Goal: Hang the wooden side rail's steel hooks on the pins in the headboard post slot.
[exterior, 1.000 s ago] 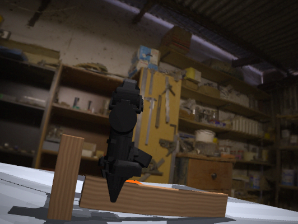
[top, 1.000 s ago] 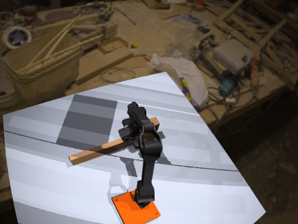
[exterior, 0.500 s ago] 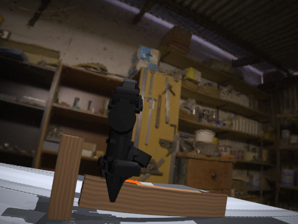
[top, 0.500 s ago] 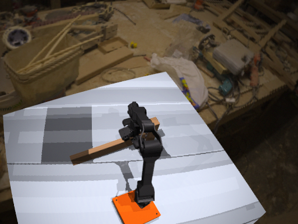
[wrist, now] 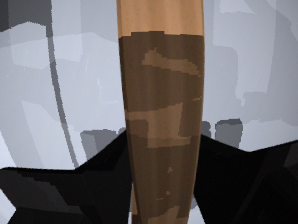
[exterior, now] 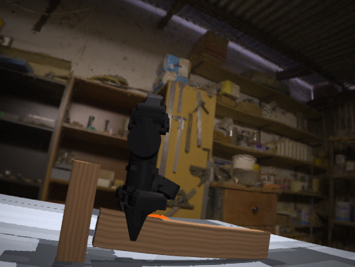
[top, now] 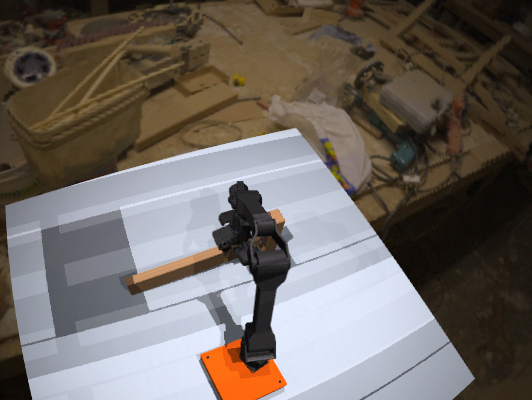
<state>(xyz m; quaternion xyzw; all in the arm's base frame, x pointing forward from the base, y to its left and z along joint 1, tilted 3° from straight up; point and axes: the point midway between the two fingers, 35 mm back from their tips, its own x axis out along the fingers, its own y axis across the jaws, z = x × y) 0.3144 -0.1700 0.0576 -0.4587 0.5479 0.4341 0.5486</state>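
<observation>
My gripper tip is 110 mm to the left of the wooden headboard post, 40 mm below it and 20 mm past it.
</observation>
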